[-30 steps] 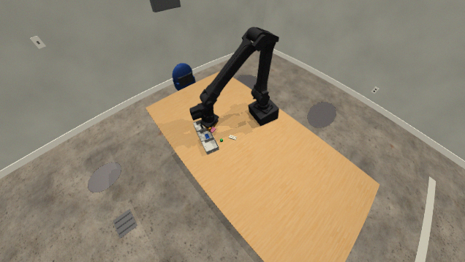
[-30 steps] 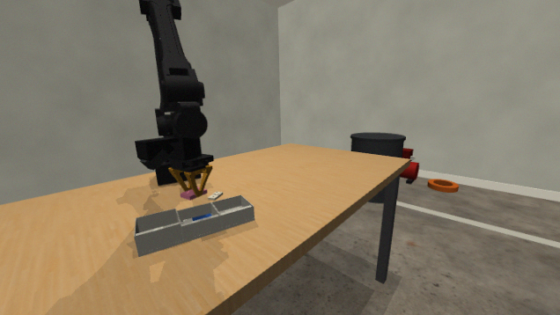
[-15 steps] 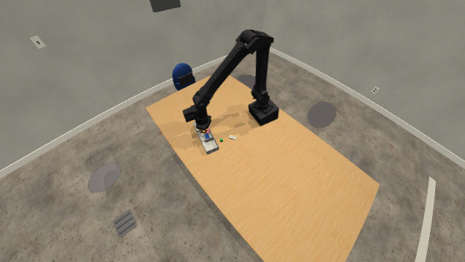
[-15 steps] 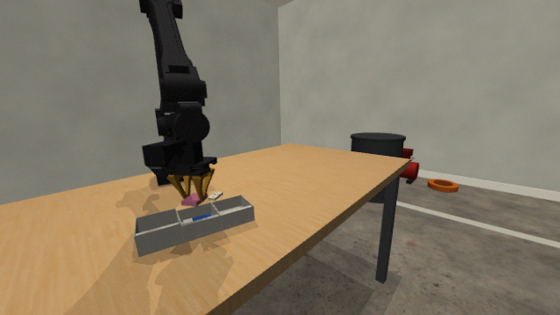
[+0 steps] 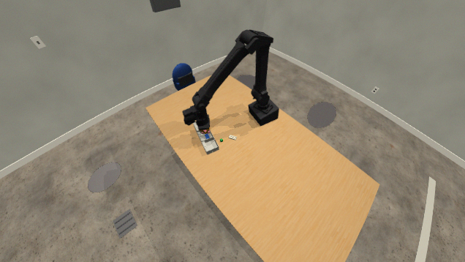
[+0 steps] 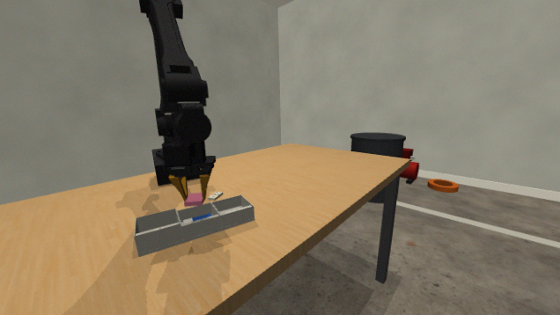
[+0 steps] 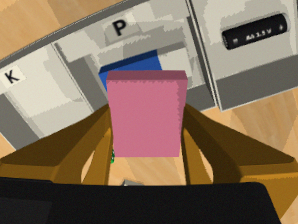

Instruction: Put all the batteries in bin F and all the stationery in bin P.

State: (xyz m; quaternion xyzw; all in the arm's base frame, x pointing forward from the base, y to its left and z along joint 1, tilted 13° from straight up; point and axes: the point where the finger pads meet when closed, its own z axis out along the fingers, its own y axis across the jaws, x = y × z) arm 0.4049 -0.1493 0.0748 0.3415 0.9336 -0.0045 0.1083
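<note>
Now: hand right at the pink eraser block. The rest, counted from my hand: blue-and-white eraser: 1 cm to the right, 6 cm below; bin rack: 1 cm ahead, 5 cm below; black battery: 3 cm behind, 8 cm to the right, 6 cm below.
</note>
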